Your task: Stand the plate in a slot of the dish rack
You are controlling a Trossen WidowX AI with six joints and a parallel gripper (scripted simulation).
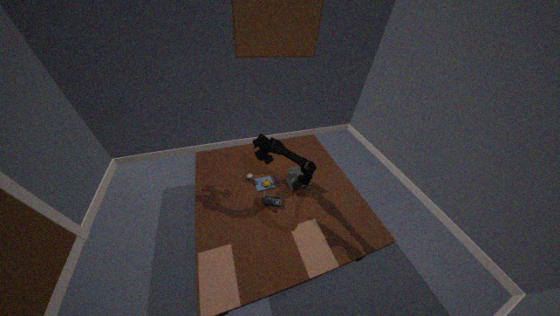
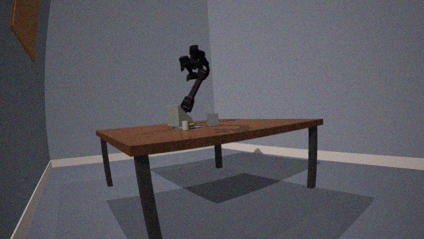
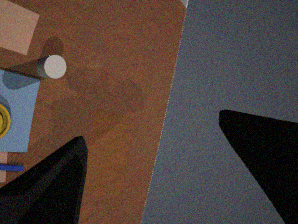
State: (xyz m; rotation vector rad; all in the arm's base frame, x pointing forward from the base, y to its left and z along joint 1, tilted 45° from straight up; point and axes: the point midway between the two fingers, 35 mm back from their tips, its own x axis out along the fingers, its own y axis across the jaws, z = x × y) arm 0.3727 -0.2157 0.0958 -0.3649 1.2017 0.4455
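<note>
Now: gripper tip 60 mm past the yellow plate, 40 mm to the right of it and 310 mm above it. From my gripper tip the other things lie so: blue mat (50 mm behind, 30 mm to the left, 320 mm below); small pale cup (60 mm ahead, 40 mm to the right, 300 mm below); blue utensil (150 mm behind, 10 mm to the left, 320 mm below).
</note>
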